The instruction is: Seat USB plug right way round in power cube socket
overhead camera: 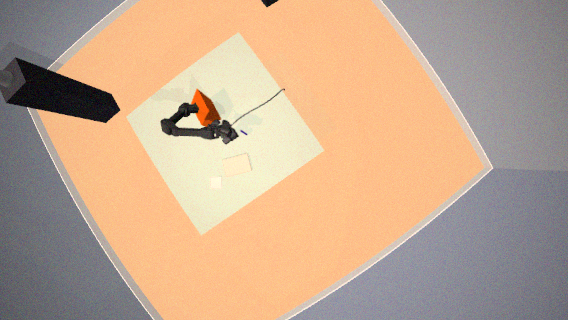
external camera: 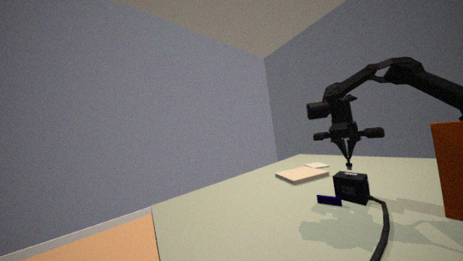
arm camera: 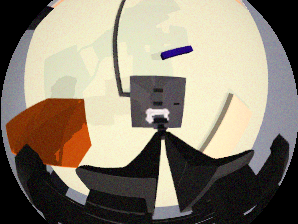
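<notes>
Right now the USB socket is 6 cm below my gripper tip. Round my gripper tip: blue flat piece (12 cm below, 11 cm to the left, 4 cm ahead); USB plug (2 cm below); tan board (23 cm ahead, 12 cm below, 10 cm to the right).
</notes>
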